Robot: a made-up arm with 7 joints.
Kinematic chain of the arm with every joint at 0, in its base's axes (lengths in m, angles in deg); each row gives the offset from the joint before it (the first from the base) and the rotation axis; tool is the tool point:
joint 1: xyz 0 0.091 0 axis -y
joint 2: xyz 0 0.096 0 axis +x
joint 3: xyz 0 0 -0.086 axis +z
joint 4: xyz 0 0 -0.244 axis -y
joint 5: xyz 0 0 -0.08 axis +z
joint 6: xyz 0 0 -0.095 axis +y
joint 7: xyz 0 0 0 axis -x
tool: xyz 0 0 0
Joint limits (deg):
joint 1: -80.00..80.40
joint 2: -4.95..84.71
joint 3: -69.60..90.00
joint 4: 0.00..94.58
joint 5: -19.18..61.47
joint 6: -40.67..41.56
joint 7: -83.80..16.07
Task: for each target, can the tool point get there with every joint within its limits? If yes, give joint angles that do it. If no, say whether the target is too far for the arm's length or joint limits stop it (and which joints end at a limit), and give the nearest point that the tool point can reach.
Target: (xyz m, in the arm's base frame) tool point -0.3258 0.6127 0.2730
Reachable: no: too far | nearest point -0.1048 0.5524 0.1003 | short by 0.287 m
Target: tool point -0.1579 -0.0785 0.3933
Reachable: no: joint limits stop it (at a limit: joint 1, joint 2, joint 3, joint 4) | nearest point -0.2856 -0.0032 -0.1121 | short by 0.527 m
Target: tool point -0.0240 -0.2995 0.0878
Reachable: no: joint limits stop it (at a limit: joint 1, joint 2, joint 3, joint 4) | nearest point -0.2856 -0.0032 -0.1121 | short by 0.443 m
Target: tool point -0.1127 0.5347 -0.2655
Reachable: yes | joints -52.74 57.47 -9.58 56.03 2.36 -13.66 7.88
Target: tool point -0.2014 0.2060 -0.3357
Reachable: yes | joints -57.30 2.97 0.26 82.98 23.13 21.27 -7.63
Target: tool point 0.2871 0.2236 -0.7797
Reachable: no: too far | nearest point 0.1743 0.2092 -0.4734 | short by 0.327 m
